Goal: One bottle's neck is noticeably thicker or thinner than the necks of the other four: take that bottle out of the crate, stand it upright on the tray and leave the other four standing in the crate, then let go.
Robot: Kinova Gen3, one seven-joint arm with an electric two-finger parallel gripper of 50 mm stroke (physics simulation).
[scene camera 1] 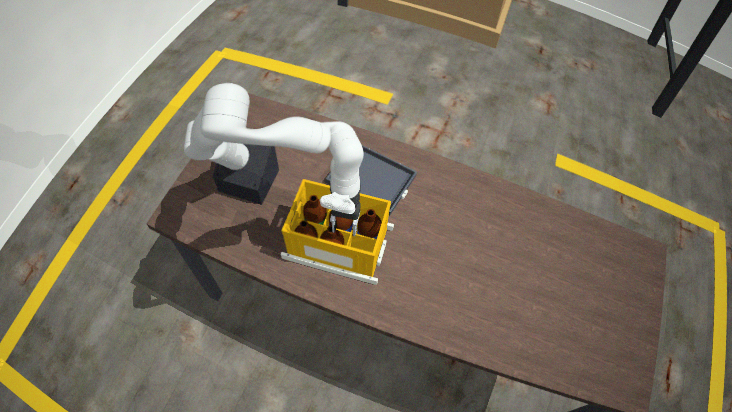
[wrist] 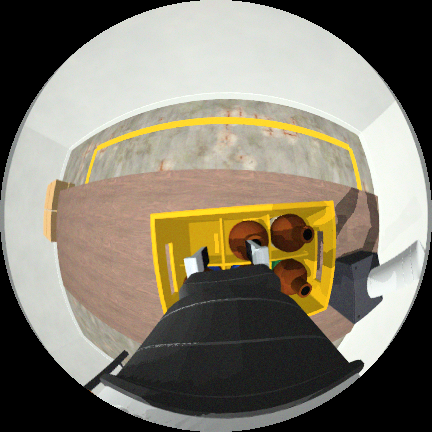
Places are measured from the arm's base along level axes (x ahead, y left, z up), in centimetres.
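Where they show: gripper, fingertip midpoint: [scene camera 1: 344, 231] [wrist: 226, 251]; arm's base at its link origin: [scene camera 1: 236, 156] [wrist: 373, 282].
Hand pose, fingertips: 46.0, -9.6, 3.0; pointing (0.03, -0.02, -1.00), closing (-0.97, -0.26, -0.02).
Note:
Things, the pixels of their top centre, and the offset from my fingertips, as dx, dy, dz. "spot": a spot on its surface instead. Level surfaces: height alone.
- yellow crate at its top centre: [wrist: 254, 277] [scene camera 1: 336, 215] -4.0, +2.9, +1.2
- back middle bottle at its top centre: [scene camera 1: 340, 205] -5.0, +7.0, +0.0
- dark tray at a spot on its surface: [scene camera 1: 384, 175] spot: -2.0, +33.6, -15.8
- brown table at its surface level: dz -16.4
The yellow crate [scene camera 1: 363, 262] [wrist: 192, 227] holds five upright brown bottles. In the scene view one bottle [scene camera 1: 314, 210] is back left, one [scene camera 1: 369, 224] back right, one [scene camera 1: 305, 230] front left and one [scene camera 1: 332, 237] front middle; the front right compartment is empty. The back middle bottle [scene camera 1: 340, 222] is partly hidden behind my gripper [scene camera 1: 344, 225] [wrist: 227, 254]. My gripper is open and points down into the crate at this bottle, with nothing held. In the wrist view the gripper body hides much of the back row. Neck thicknesses are too small to compare. The dark tray [scene camera 1: 384, 175] is empty.
The tray lies behind the crate, partly hidden by the arm. White rails [scene camera 1: 327, 268] lie along the crate's front and right side. The dark arm base [scene camera 1: 243, 179] [wrist: 354, 285] stands left of the crate on the brown table [scene camera 1: 486, 255] [wrist: 110, 235].

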